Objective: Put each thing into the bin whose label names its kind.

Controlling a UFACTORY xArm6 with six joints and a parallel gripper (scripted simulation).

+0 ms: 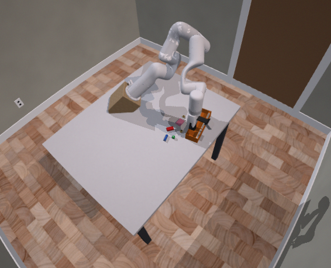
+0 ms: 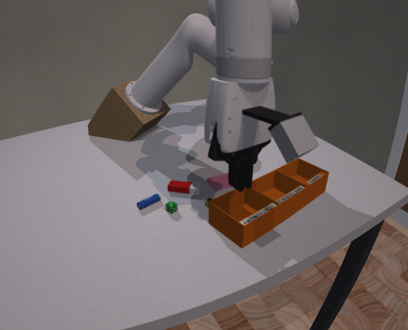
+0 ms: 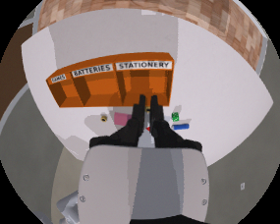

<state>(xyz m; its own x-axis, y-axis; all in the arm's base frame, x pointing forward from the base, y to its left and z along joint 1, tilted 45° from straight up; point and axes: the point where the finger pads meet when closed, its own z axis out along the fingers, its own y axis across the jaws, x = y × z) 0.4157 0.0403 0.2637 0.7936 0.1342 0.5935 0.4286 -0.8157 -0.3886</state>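
Right now the orange three-part bin is 80 mm to the left of my hand, 70 mm below it and 40 mm behind it. Round my hand: pink eraser (130 mm behind, 90 mm below, 10 mm to the right); then red-and-white eraser (120 mm behind, 90 mm below, 80 mm to the right); then green die (110 mm to the right, 90 mm below, 50 mm behind).
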